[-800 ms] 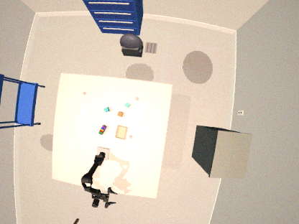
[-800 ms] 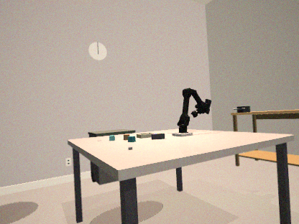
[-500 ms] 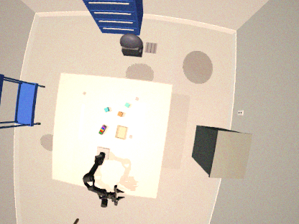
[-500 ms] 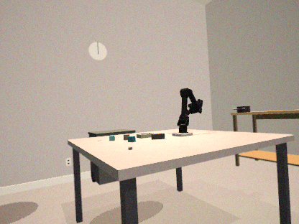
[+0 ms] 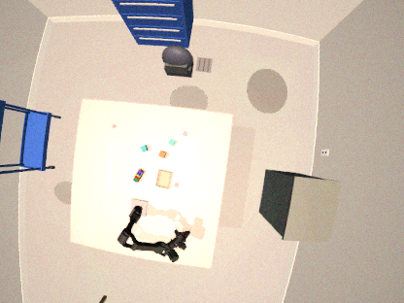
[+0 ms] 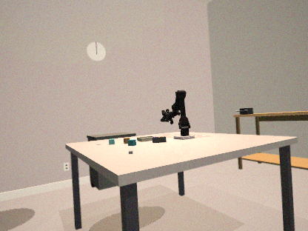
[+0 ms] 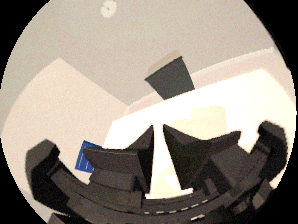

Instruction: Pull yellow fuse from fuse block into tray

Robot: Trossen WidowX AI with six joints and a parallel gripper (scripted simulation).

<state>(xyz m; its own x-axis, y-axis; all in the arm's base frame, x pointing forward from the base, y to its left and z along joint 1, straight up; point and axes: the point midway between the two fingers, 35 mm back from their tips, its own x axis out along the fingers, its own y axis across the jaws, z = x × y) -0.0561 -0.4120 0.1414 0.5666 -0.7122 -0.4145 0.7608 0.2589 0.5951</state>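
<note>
Right now the yellow fuse is 470 mm to the left of my gripper tip, 310 mm ahead of it and 130 mm below it. Also, from my gripper tip: tray (320 mm ahead, 270 mm to the left, 150 mm below).
</note>
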